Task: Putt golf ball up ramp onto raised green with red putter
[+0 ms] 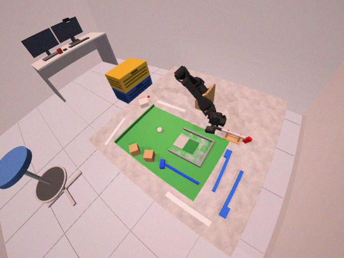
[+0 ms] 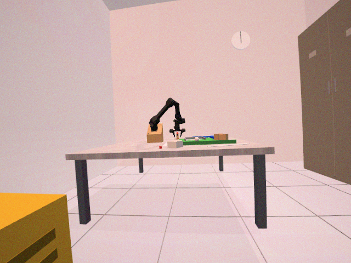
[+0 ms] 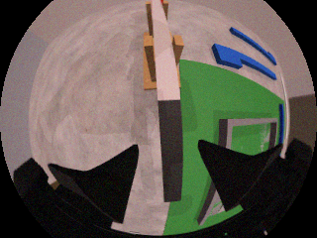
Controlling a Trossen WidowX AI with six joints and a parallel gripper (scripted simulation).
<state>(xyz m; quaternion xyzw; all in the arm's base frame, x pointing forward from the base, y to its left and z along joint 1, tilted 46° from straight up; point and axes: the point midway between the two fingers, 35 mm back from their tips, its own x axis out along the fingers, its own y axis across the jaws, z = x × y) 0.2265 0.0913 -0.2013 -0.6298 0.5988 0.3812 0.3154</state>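
My gripper tip is now 20 mm past the wooden stand and 130 mm to the right of it. Also, from my gripper tip: white golf ball (210 mm ahead, 360 mm to the right); then blue putter (410 mm ahead, 60 mm to the right, 10 mm below); then green mat (260 mm ahead, 250 mm to the right, 30 mm below).
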